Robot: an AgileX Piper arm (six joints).
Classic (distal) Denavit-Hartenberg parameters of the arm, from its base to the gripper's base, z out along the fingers. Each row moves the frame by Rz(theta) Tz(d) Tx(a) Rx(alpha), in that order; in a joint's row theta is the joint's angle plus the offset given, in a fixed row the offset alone. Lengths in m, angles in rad.
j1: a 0  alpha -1.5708  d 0.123  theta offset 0
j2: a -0.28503  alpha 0  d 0  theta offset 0.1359
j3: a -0.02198  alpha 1.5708  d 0  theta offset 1.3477
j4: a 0  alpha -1.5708  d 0.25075  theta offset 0
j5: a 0  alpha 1.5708  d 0  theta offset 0
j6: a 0  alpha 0  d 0.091  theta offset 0
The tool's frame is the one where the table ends.
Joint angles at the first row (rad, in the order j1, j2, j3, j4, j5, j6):
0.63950, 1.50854, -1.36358, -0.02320, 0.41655, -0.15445
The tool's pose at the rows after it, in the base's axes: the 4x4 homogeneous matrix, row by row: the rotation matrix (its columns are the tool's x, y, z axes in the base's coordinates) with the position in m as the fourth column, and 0 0 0 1 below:
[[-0.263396 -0.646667 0.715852 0.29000], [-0.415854 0.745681 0.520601 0.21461], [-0.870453 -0.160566 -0.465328 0.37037], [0 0 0 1]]
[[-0.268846 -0.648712 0.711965 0.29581], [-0.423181 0.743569 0.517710 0.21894], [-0.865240 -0.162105 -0.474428 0.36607], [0 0 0 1]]
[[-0.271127 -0.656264 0.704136 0.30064], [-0.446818 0.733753 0.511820 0.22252], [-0.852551 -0.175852 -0.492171 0.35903], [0 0 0 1]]
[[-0.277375 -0.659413 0.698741 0.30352], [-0.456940 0.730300 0.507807 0.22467], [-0.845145 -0.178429 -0.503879 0.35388], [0 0 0 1]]
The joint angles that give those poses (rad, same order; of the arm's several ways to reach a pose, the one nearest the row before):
0.63948, 1.53538, -1.38508, -0.02317, 0.42102, -0.15628
0.63951, 1.56235, -1.40172, -0.02322, 0.42101, -0.15889
0.63949, 1.58673, -1.40839, -0.02318, 0.42357, -0.17688
0.63951, 1.60180, -1.40994, -0.02323, 0.42355, -0.18131

